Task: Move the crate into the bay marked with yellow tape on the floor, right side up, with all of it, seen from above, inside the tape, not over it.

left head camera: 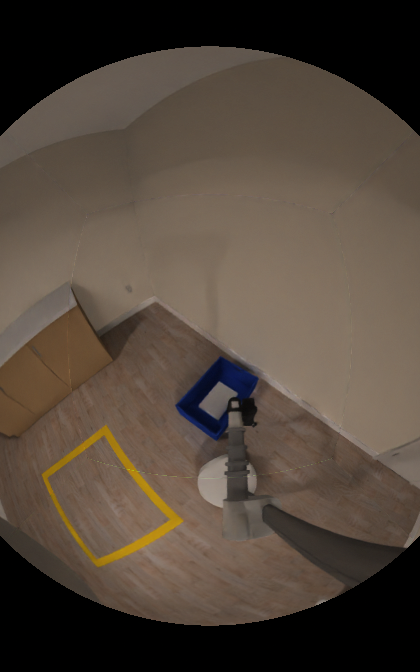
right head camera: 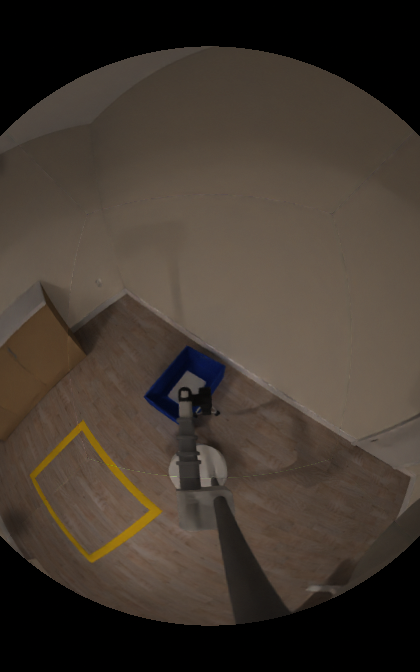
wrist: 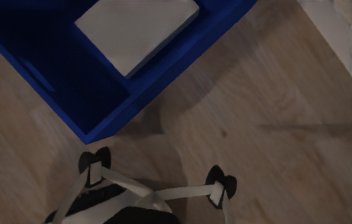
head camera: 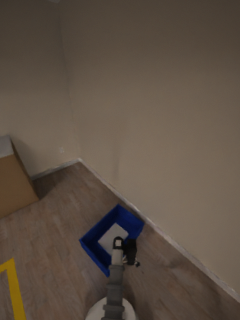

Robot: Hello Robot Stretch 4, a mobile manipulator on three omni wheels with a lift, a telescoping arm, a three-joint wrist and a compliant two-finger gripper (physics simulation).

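Places are measured from the robot's base along level axes (x ahead, y left, z up), in millimetres.
Where they show: gripper, between the fingertips: (wrist: pixel 159 169).
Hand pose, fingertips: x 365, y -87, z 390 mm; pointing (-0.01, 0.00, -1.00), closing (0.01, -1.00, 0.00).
Observation:
After its pixels a point has its place.
The blue crate (head camera: pixel 129 220) @(x 919, y -125, z 41 mm) (left head camera: pixel 235 375) (right head camera: pixel 202 362) (wrist: pixel 145 92) @(x 471, y -24, z 170 mm) stands upright on the floor, one corner close to the wall's baseboard. A pale flat block (head camera: pixel 111 239) @(x 672, y 78, z 42 mm) (left head camera: pixel 215 400) (right head camera: pixel 187 382) (wrist: pixel 137 30) @(x 653, y 48, z 43 mm) lies inside. The bay of yellow tape (head camera: pixel 16 290) @(x 145, y 897, z -28 mm) (left head camera: pixel 140 483) (right head camera: pixel 124 480) is on the floor to the left, apart from the crate. My gripper (head camera: pixel 131 262) @(x 365, y -87, z 390 mm) (right head camera: pixel 207 412) (wrist: pixel 159 169) @(x 365, y -87, z 390 mm) points down, its fingers apart with nothing between them. In the wrist view it is beside the crate's nearest corner, outside the walls. The arm hides part of the crate's near side in the head views.
A wooden cabinet (head camera: pixel 15 185) @(x 992, y 1319, z 429 mm) (left head camera: pixel 65 350) (right head camera: pixel 40 365) with a grey top stands at the left, beyond the bay. The wall's baseboard runs diagonally behind the crate. My round white base (left head camera: pixel 212 482) (right head camera: pixel 215 465) is between the crate and my mast. Pale door-like panels show at the far right.

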